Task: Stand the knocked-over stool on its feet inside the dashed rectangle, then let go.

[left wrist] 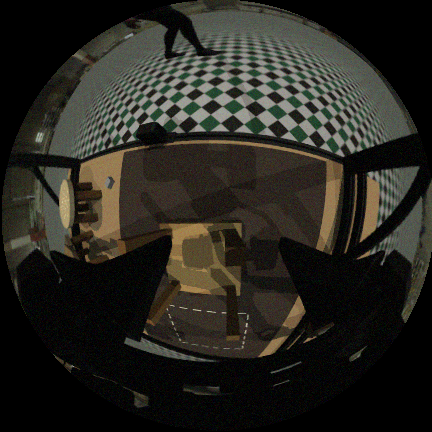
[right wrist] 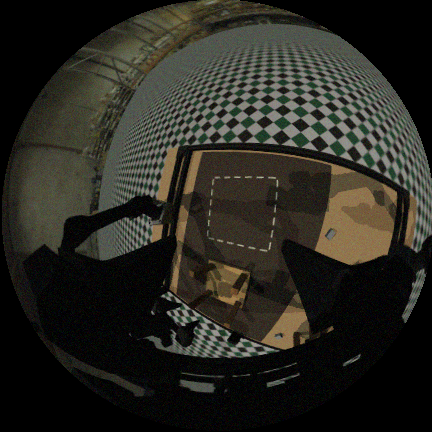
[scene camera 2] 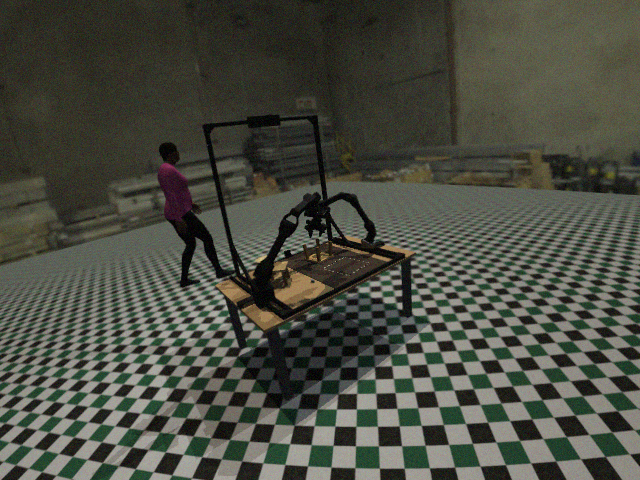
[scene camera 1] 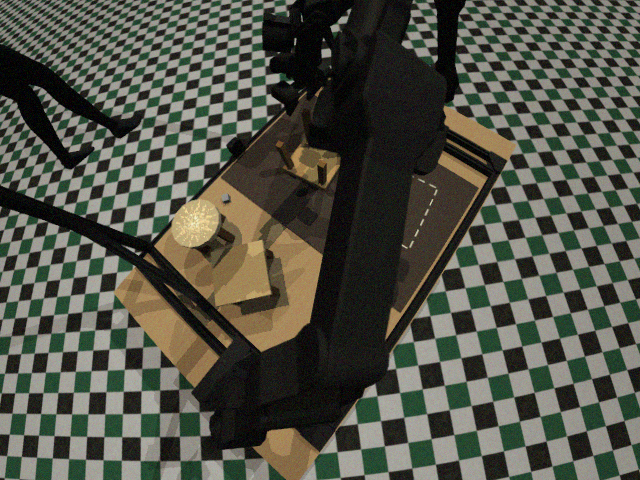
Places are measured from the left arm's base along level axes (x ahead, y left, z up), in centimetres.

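Where they show: left gripper, between the fingertips: [left wrist: 227,242] [right wrist: 189,312] [scene camera 2: 314,237] [scene camera 1: 298,107]; right gripper, between the fingertips: [right wrist: 230,243] [scene camera 2: 328,227]; left arm's base, origin of its link: [right wrist: 156,213] [scene camera 2: 369,240]; right arm's base, origin of its link: [scene camera 2: 261,283] [scene camera 1: 236,393].
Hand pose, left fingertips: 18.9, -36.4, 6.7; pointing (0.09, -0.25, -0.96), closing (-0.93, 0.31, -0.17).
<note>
Things, the pixels of their centre, and the offset from my left fingertips, as dx, dy, dz. "spot": a spot on its surface instead.
- knocked-over stool, middle of its body: [left wrist: 191,276] [scene camera 1: 314,149] [right wrist: 218,291] [scene camera 2: 318,250] +8.2, +6.8, -7.1
- dashed rectangle, a spot on its surface: [scene camera 1: 435,192] [right wrist: 217,177] spot: +9.2, +45.9, -13.4
- round-topped stool, middle of its body: [scene camera 1: 205,229] [left wrist: 78,202] [right wrist: 309,342] +40.6, -16.3, -8.2
- square-topped stool, middle of its body: [scene camera 1: 247,275] [left wrist: 84,258] [scene camera 2: 277,274] +49.3, +0.6, -8.1
- small grey block, middle of its body: [left wrist: 108,181] [scene camera 1: 226,198] +28.2, -17.7, -13.0
The knocked-over stool [scene camera 1: 305,173] [scene camera 2: 314,256] [left wrist: 197,280] [right wrist: 222,290] lies upside down on the dark mat, its square light seat underneath and its brown legs pointing up. It lies beside the dashed rectangle [scene camera 1: 435,191] [left wrist: 247,315] [right wrist: 213,177], outside it. My left gripper [scene camera 1: 305,98] [left wrist: 227,242] is open and hangs above the stool, with the legs showing below and between its fingers in the left wrist view. My right gripper [right wrist: 230,243] is open and high above the mat, with nothing between its fingers. The arm in scene camera 1 hides part of the stool and rectangle.
A round-topped stool [scene camera 1: 196,222] [left wrist: 66,203] and a square-topped stool [scene camera 1: 242,276] stand on the wooden table part. A small grey block [scene camera 1: 225,198] [left wrist: 109,182] lies near the round one. Black frame bars edge the table. A person [scene camera 2: 175,196] stands behind it.
</note>
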